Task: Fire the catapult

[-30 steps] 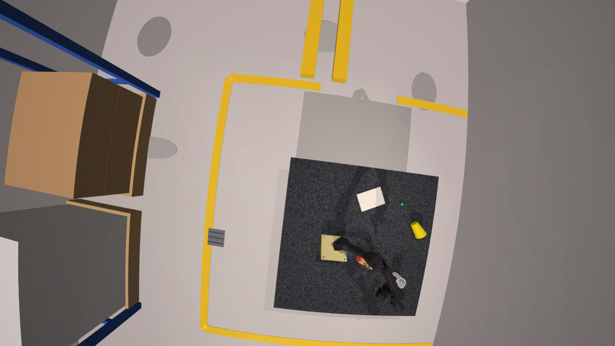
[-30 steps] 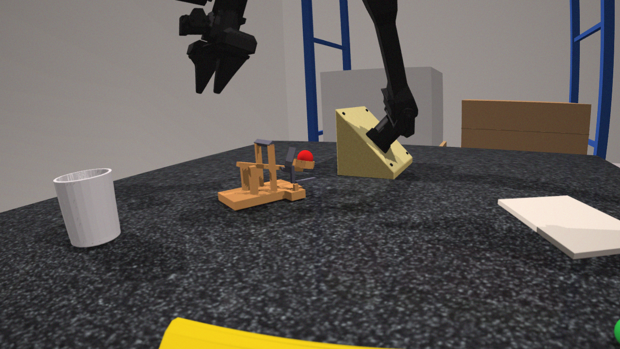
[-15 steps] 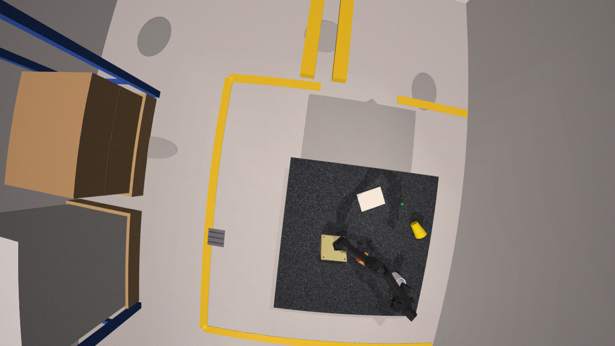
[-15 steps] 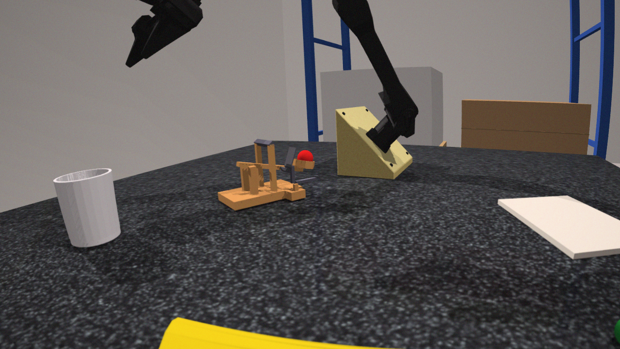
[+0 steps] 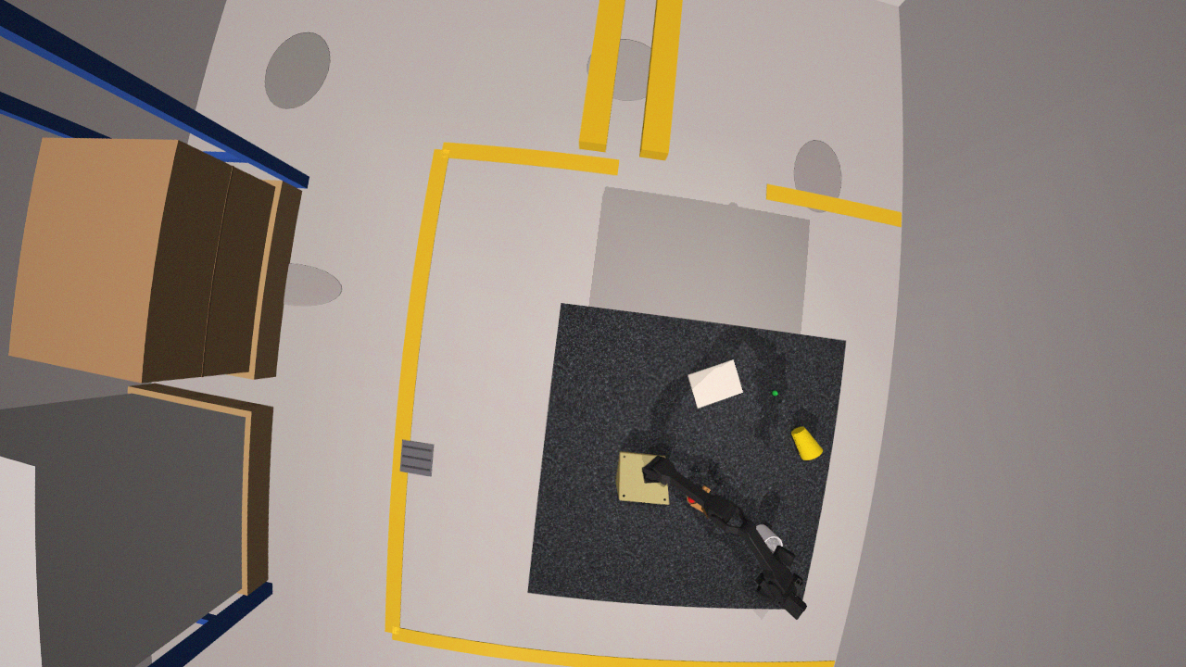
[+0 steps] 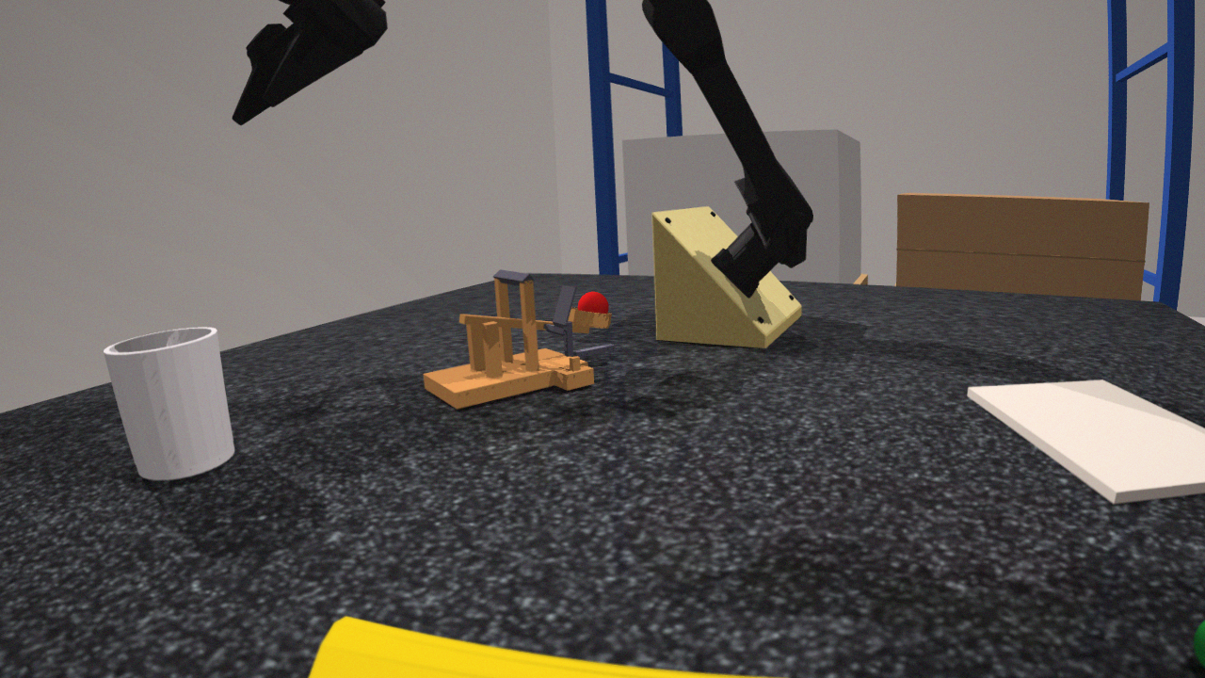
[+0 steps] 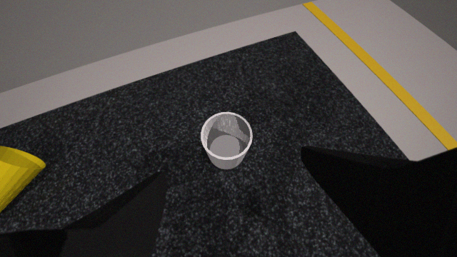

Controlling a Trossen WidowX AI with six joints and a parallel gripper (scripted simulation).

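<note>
My gripper tip is 270 mm past the red ball, 210 mm above it and 170 mm to the right of it. Also, from my gripper tip: green ball (600 mm to the left, 260 mm below, 100 mm ahead); then catapult (220 mm below, 210 mm behind, 150 mm to the left); then white mug (240 mm below, 80 mm ahead, 40 mm to the right).
</note>
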